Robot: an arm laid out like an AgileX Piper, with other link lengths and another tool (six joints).
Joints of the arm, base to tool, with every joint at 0 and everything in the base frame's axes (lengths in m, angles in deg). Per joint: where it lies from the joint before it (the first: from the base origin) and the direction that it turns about. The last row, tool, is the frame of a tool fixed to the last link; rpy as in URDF.
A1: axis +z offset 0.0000 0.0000 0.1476
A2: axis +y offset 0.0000 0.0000 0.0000
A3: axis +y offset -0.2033 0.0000 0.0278
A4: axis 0.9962 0 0.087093 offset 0.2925 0.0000 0.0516
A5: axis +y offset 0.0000 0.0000 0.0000
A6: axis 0.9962 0 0.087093 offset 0.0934 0.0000 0.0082
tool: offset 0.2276 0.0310 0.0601 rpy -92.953 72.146 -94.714
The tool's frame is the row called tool.
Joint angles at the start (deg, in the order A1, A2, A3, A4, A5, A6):
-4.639, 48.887, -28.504, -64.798, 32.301, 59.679
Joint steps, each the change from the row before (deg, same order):
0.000, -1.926, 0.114, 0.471, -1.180, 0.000
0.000, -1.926, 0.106, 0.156, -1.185, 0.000
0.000, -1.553, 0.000, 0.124, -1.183, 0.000
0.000, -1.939, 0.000, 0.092, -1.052, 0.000
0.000, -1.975, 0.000, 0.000, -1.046, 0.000
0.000, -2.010, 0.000, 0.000, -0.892, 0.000
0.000, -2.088, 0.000, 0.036, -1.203, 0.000
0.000, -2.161, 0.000, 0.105, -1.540, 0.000
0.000, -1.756, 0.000, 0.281, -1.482, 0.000
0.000, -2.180, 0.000, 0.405, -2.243, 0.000
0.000, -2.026, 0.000, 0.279, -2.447, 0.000
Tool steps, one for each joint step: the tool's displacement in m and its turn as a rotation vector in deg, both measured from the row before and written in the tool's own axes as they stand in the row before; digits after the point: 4 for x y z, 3 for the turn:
-0.0135, -0.0023, -0.0093, -0.585, -2.223, 1.205
-0.0143, -0.0027, -0.0095, -0.425, -2.361, 0.927
-0.0133, -0.0017, -0.0083, -0.460, -2.159, 0.747
-0.0151, -0.0037, -0.0099, -0.251, -2.412, 0.883
-0.0156, -0.0039, -0.0101, -0.184, -2.478, 0.795
-0.0153, -0.0046, -0.0101, -0.060, -2.403, 0.796
-0.0170, -0.0037, -0.0109, -0.247, -2.702, 0.808
-0.0189, -0.0026, -0.0117, -0.461, -3.013, 0.834
-0.0163, -0.0010, -0.0098, -0.589, -2.585, 0.798
-0.0221, 0.0004, -0.0130, -0.999, -3.525, 0.957
-0.0224, 0.0018, -0.0127, -1.111, -3.597, 0.709

